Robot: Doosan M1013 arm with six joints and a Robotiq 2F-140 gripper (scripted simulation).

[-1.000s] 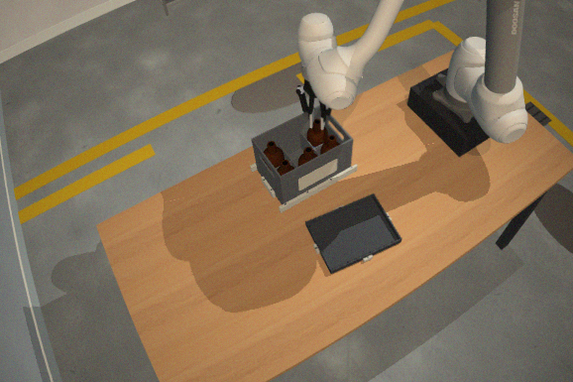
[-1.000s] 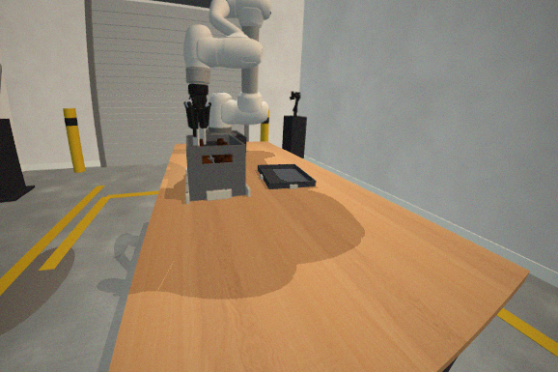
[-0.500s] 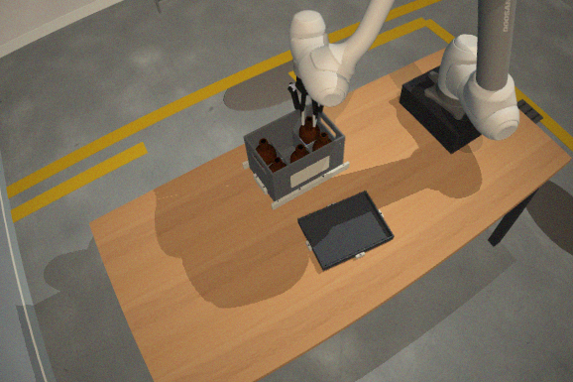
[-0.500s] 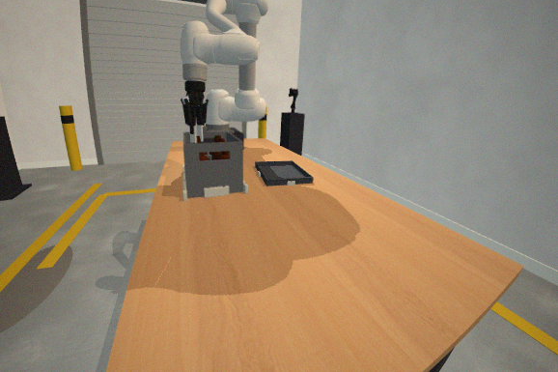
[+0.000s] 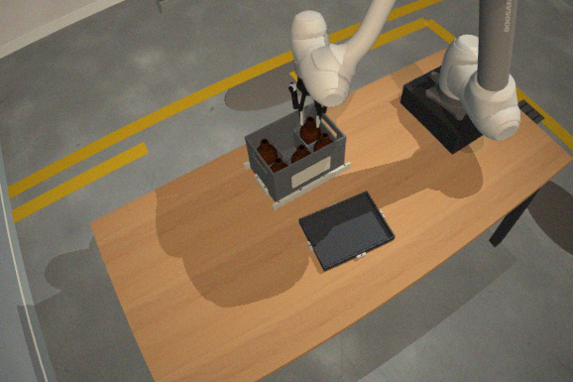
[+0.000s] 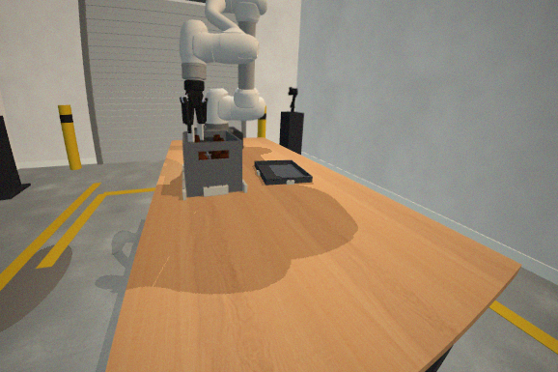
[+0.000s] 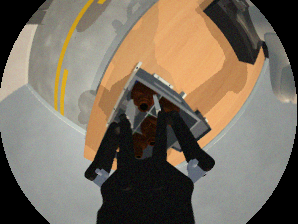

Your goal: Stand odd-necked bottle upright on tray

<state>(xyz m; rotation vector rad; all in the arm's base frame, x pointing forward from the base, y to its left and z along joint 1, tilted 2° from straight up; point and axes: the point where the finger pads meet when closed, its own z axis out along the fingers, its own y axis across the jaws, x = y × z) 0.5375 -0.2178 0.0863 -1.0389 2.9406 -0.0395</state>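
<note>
My gripper is now 90 mm short of the grey crate, 30 mm to the right of it and 90 mm above it. From my hand the other things lie so: dark tray (120 mm ahead, 330 mm to the left, 160 mm below); then glass bottle (100 mm ahead, 70 mm to the left, 90 mm below).
</note>
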